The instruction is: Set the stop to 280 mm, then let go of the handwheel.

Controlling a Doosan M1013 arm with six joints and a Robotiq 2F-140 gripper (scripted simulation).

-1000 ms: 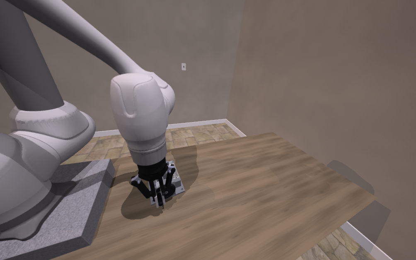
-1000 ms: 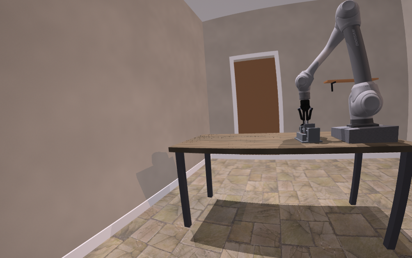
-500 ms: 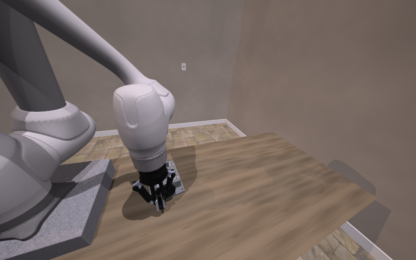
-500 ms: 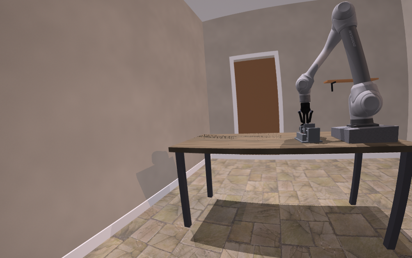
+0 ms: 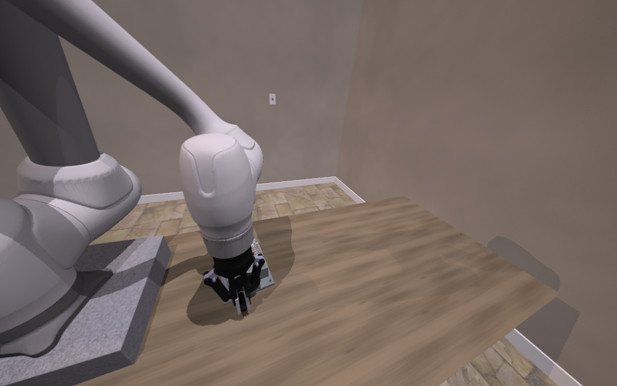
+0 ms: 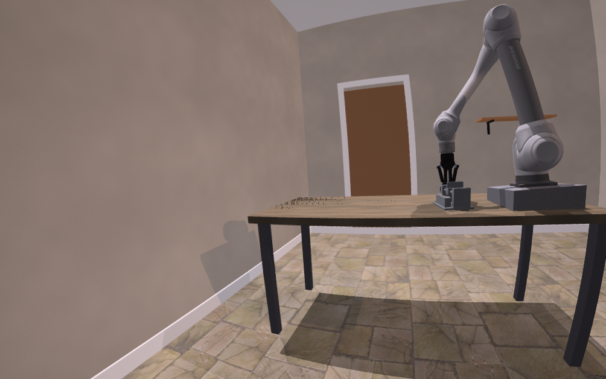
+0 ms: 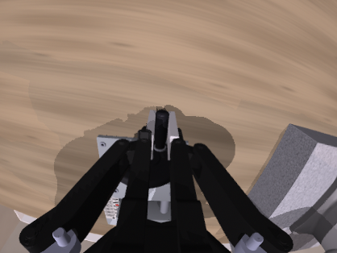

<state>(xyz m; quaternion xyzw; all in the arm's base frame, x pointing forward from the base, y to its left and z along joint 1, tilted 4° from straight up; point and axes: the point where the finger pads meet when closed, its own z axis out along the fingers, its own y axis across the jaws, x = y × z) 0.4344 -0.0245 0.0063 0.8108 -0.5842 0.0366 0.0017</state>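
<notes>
My gripper is now 2 cm to the right of the handwheel and 1 cm above it.
</notes>
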